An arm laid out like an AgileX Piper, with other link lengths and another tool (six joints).
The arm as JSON. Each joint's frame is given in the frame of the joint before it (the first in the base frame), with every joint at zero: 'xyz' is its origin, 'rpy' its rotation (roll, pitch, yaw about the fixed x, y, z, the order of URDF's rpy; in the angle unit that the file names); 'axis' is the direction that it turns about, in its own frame. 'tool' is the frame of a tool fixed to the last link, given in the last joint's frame.
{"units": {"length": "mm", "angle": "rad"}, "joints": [
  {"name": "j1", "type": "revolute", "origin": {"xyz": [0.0, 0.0, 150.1], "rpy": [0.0, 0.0, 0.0]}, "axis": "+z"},
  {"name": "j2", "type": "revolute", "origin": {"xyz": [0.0, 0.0, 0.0], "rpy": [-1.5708, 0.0, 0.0]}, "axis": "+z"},
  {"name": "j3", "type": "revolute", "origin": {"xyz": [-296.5, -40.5, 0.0], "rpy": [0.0, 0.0, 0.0]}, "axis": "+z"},
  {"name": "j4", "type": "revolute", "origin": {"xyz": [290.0, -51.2, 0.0], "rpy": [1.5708, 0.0, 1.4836]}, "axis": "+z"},
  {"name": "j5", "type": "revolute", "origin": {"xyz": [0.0, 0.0, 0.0], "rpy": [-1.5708, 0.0, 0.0]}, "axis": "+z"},
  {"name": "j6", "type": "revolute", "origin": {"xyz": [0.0, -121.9, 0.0], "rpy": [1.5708, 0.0, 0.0]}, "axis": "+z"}
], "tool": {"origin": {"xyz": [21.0, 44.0, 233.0], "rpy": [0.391, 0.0, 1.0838]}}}
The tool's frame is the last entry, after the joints.
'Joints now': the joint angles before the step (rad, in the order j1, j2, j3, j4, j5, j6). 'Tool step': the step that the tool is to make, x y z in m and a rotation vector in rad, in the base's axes. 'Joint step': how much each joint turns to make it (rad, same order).
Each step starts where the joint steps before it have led.
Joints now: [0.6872 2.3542 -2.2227 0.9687 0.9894 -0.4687]
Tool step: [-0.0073 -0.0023 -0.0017 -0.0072 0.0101 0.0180]
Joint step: [0.0000 -0.0002 0.0006 0.0003 0.0217 -0.0004]
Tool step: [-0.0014 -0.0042 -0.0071 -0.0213 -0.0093 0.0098]
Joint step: [-0.0001 0.0004 -0.0011 -0.0232 0.0113 0.0007]
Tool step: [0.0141 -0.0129 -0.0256 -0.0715 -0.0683 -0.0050]
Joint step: [0.0000 0.0000 0.0003 -0.0982 -0.0121 -0.0002]
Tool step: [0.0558 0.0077 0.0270 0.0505 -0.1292 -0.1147]
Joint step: [-0.0023 -0.0274 -0.0001 -0.0393 -0.1543 -0.0001]
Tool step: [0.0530 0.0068 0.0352 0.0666 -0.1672 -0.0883]
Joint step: [0.0018 -0.0161 0.0004 -0.0019 -0.1733 -0.0718]
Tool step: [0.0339 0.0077 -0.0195 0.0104 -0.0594 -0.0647]
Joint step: [0.0109 0.0522 -0.0004 0.0037 -0.1272 -0.0387]
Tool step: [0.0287 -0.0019 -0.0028 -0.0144 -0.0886 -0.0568]
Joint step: [0.0114 0.0148 0.0003 -0.0638 -0.1029 -0.0003]
